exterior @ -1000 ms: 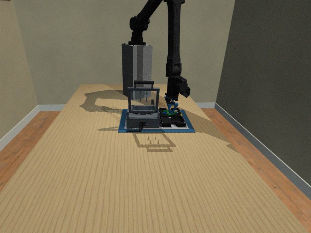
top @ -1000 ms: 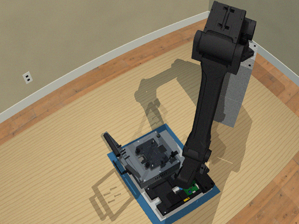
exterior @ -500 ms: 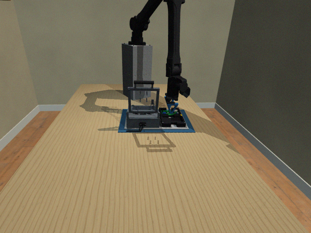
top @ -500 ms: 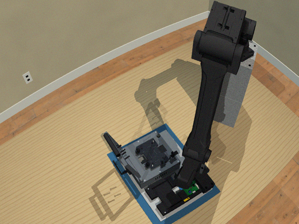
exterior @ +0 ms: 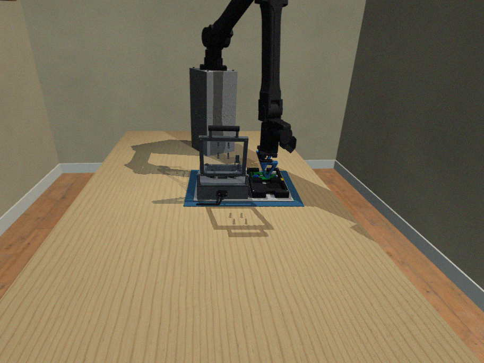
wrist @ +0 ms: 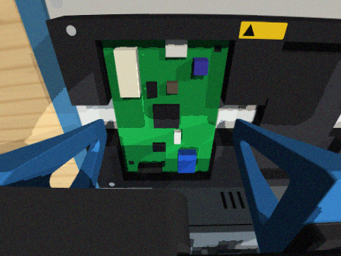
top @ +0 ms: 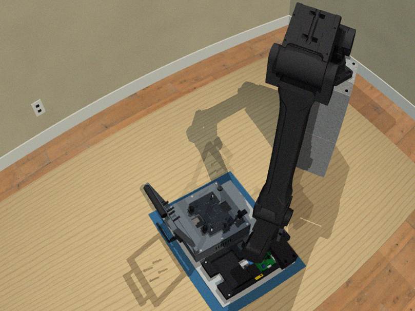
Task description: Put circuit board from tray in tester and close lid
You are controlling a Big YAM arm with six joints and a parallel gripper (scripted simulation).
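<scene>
My hand is 20 mm above the green circuit board. Round my hand: grey tester (80 mm ahead, 140 mm to the right, 80 mm above); then black latch hook (10 mm behind, 110 mm to the right, 50 mm above); then lid (170 mm ahead, 180 mm to the right, 150 mm above).
</scene>
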